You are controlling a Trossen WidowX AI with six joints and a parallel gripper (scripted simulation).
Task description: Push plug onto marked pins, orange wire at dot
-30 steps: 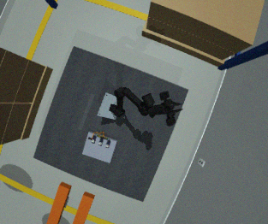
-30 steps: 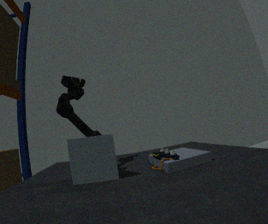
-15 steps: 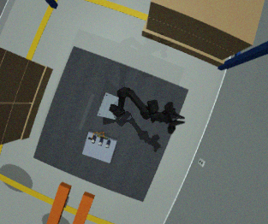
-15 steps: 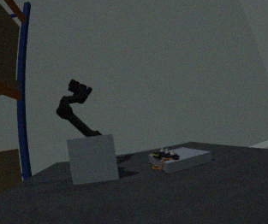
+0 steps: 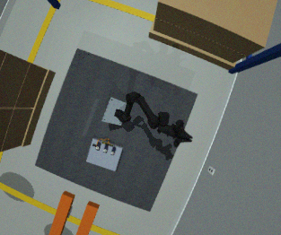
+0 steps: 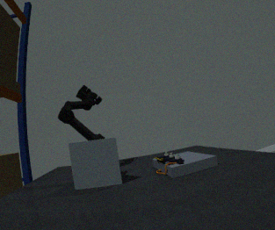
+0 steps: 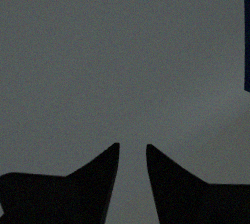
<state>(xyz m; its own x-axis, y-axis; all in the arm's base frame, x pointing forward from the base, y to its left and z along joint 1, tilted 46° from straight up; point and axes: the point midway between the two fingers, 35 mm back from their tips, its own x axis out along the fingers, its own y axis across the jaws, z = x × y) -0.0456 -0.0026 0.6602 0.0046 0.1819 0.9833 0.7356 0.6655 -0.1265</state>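
The yellow marked band is 330 mm ahead of my gripper tip, 550 mm to the right of it and 530 mm below it. Round my gripper tip: green strip 340 mm ahead, 520 mm to the right, 550 mm below; light grey holder 490 mm ahead, 520 mm to the right, 580 mm below.
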